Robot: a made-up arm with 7 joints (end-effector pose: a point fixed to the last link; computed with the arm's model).
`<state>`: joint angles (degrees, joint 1 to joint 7).
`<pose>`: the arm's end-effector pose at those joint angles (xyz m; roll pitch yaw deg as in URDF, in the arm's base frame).
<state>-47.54 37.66 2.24 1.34 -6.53 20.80 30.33</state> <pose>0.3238 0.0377 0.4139 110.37 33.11 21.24</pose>
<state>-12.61 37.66 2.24 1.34 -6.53 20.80 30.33</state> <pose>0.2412 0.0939 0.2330 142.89 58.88 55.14</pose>
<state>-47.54 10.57 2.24 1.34 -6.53 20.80 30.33</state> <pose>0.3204 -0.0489 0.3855 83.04 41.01 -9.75</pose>
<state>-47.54 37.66 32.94 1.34 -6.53 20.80 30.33</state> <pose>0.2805 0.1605 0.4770 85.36 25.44 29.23</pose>
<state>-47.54 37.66 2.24 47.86 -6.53 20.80 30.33</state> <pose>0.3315 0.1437 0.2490 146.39 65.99 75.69</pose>
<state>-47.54 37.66 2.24 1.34 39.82 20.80 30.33</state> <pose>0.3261 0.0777 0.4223 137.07 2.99 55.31</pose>
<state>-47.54 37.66 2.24 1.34 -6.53 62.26 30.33</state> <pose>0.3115 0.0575 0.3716 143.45 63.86 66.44</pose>
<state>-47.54 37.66 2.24 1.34 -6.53 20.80 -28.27</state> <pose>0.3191 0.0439 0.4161 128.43 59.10 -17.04</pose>
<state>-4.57 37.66 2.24 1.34 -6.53 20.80 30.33</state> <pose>0.2071 0.1052 0.2008 157.33 61.98 69.86</pose>
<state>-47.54 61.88 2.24 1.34 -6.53 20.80 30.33</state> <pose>0.3069 0.0991 0.4650 126.56 18.42 41.11</pose>
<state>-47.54 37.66 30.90 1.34 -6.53 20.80 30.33</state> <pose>0.2852 0.1524 0.4744 87.00 25.84 28.61</pose>
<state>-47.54 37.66 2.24 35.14 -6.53 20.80 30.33</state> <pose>0.3452 0.1173 0.2953 127.75 59.29 52.35</pose>
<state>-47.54 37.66 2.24 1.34 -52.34 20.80 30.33</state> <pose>0.3063 0.0061 0.4322 62.89 36.94 -32.15</pose>
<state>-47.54 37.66 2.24 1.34 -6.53 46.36 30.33</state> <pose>0.3202 0.0508 0.3870 123.28 54.02 41.90</pose>
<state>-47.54 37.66 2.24 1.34 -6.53 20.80 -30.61</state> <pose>0.3191 0.0442 0.4162 128.67 60.27 -18.85</pose>
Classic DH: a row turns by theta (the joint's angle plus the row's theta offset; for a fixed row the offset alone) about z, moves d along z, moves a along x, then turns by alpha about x. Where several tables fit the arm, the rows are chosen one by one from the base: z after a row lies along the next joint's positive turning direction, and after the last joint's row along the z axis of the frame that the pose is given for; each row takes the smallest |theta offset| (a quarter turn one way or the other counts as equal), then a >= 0, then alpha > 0; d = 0 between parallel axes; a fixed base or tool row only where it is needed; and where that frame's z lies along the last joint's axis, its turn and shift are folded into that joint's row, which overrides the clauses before.
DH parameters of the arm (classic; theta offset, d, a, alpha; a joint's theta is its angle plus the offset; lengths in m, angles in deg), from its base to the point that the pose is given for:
base (fixed): -4.07 0.4422 -0.0212 -74.51
joint 1: -75.12 -0.0052 -0.0345 -90
joint 2: 74 -0.0085 -0.003 90
joint 3: 90 -0.1605 0.0255 -90
joint 4: -90 0.008 0.0075 -90
joint 5: 0 0.186 -0.0085 90
joint 6: 90 -0.027 0.072 90
joint 7: -25.44 -0.0082 -0.0048 81.37
tool (fixed): -51.33 0.0068 0 0

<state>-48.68 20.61 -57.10 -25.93 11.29 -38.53 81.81</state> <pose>0.0816 -0.2107 0.3751 81.51 -26.88 -45.13</pose>
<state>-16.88 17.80 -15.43 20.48 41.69 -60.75 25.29</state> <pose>0.1979 -0.0497 0.1721 140.65 22.84 -25.74</pose>
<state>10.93 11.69 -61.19 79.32 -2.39 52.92 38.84</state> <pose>-0.2278 0.0627 0.0750 -88.12 -25.07 115.59</pose>
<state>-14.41 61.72 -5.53 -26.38 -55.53 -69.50 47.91</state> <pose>0.1634 0.0047 0.4199 70.09 -26.43 -23.49</pose>
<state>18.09 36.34 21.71 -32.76 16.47 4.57 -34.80</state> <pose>0.1506 0.1169 0.3117 -154.18 62.65 57.23</pose>
